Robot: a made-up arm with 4 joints.
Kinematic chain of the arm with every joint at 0, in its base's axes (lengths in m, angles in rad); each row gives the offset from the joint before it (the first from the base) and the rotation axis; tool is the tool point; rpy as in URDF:
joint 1: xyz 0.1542 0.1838 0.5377 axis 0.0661 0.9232 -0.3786
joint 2: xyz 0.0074 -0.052 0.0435 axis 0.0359 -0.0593 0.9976
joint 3: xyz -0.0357 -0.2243 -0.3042 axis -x
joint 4: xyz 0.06 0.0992 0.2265 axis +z
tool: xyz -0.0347 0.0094 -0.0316 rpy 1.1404 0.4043 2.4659
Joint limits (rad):
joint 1: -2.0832..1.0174
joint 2: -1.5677..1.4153
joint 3: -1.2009..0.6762
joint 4: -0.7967..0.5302
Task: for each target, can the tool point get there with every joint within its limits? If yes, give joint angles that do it. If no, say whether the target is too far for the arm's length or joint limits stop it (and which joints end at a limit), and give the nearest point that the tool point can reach.
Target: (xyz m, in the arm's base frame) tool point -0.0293 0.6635 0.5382
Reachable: no: joint limits stop it (at a limit: joint 1, joint 2, joint 3) | nearest point -0.0068 0.1987 0.4787 | short by 0.469 m
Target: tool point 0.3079 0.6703 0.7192
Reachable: no: joint limits stop it (at a limit: joint 1, joint 2, joint 3, joint 4) | nearest point 0.3118 0.2580 0.6166 | short by 0.425 m
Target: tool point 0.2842 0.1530 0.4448
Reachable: yes | joints -0.7349 1.1499 0.5170 -0.5119
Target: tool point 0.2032 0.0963 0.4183
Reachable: yes | joints -0.6437 -0.7921 0.4459 0.3335
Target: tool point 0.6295 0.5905 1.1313
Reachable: no: too far | nearest point 0.3745 0.2647 0.8701 | short by 0.489 m
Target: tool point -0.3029 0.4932 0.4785
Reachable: no: joint limits stop it (at a limit: joint 2, joint 3, joint 4) | nearest point -0.2297 0.1930 0.5882 | short by 0.328 m
